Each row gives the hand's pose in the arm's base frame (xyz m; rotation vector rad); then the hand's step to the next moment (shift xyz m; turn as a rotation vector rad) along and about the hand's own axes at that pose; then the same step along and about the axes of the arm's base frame.
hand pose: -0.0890 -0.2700 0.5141 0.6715 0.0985 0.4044
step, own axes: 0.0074 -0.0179 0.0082 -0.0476 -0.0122 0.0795
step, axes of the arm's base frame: 0.0145 -0.0146 -0.0044 -0.0223 -0.0739 0.0526
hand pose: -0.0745 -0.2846 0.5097 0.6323 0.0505 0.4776
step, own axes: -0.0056 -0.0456 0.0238 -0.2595 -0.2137 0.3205
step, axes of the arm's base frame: 0.0184 -0.0478 -0.0077 -0.0822 -0.4437 0.1101
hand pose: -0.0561 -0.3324 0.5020 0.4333 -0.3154 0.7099
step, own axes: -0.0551 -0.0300 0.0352 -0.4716 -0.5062 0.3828
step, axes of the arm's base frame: -0.0237 -0.0679 -0.0008 -0.0426 -0.7895 -0.0049
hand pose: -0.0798 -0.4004 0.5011 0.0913 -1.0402 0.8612
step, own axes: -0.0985 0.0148 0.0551 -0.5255 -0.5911 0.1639
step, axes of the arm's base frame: -0.0709 -0.0719 -0.0526 0.1587 -0.7801 -0.1369
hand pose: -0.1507 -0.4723 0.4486 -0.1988 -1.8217 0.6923
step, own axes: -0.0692 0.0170 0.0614 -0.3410 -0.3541 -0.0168
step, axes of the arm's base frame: -0.0340 -0.0399 -0.0781 0.2093 -0.4380 -0.0795
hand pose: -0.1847 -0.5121 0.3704 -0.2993 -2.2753 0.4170
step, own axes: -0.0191 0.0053 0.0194 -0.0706 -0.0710 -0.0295
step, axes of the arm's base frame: -0.0014 -0.0056 -0.0271 0.0629 -0.0833 -0.0008
